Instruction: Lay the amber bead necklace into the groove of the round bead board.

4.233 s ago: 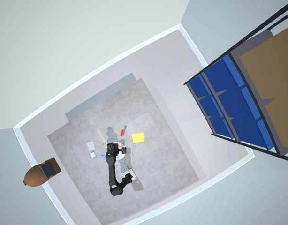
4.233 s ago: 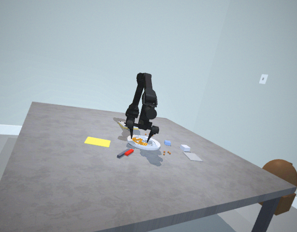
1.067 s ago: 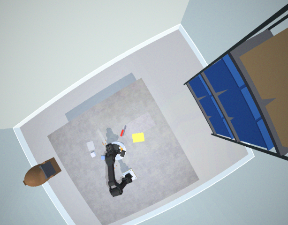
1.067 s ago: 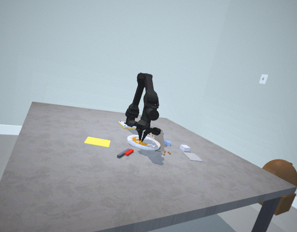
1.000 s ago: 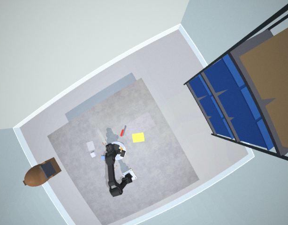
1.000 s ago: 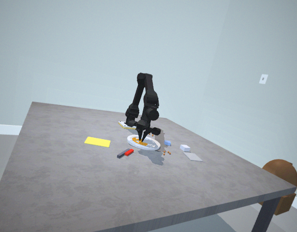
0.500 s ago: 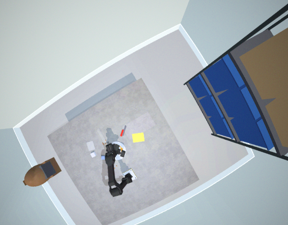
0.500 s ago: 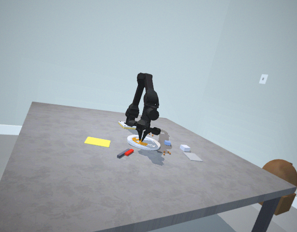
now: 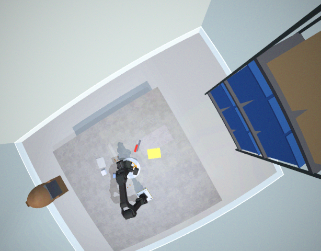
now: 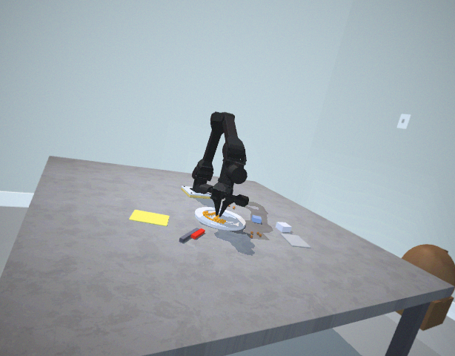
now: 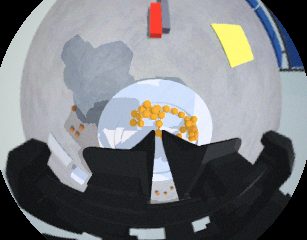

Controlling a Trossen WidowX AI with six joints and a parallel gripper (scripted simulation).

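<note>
Now: the round white bead board 2 cm behind my gripper tip, 3 cm to the left of it and 1 cm below it. Also, from my gripper tip: yellow sheet (6 cm behind, 24 cm to the right, 2 cm below); then blue block (2 cm ahead, 20 cm to the left, 1 cm below); then grey tool (9 cm ahead, 16 cm to the right, 2 cm below).
</note>
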